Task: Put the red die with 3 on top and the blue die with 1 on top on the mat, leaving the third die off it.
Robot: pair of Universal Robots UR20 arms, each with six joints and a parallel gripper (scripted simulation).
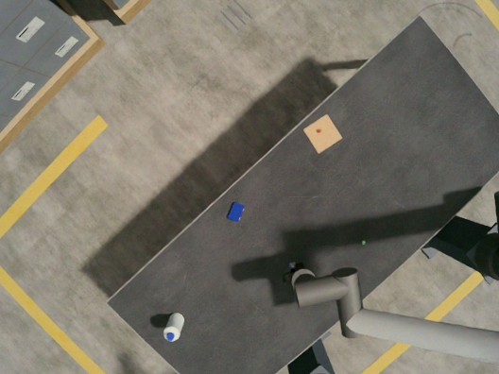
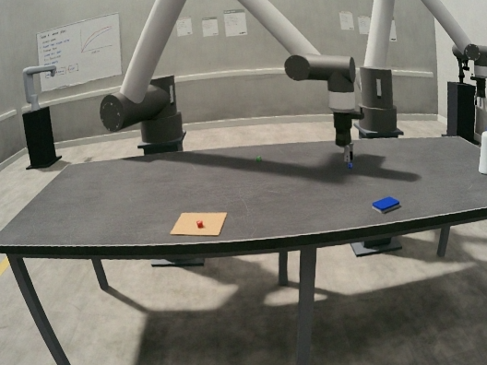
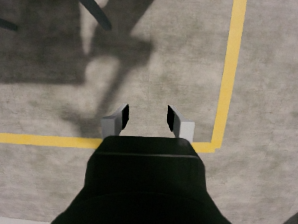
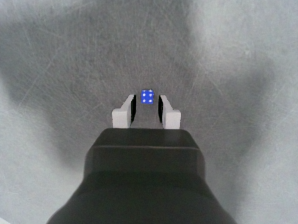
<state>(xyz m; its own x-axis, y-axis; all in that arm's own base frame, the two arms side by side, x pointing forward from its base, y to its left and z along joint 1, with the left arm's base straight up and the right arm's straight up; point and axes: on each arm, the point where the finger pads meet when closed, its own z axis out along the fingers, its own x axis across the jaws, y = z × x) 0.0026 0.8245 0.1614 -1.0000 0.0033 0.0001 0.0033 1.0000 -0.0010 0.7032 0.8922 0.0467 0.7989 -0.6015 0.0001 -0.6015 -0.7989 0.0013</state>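
Note:
My right gripper is now 4 cm above the blue die. Round my right hand: tan mat (53 cm to the right, 43 cm ahead, 4 cm below); then green die (36 cm to the right, 14 cm behind, 4 cm below); then red die (52 cm to the right, 45 cm ahead, 3 cm below).

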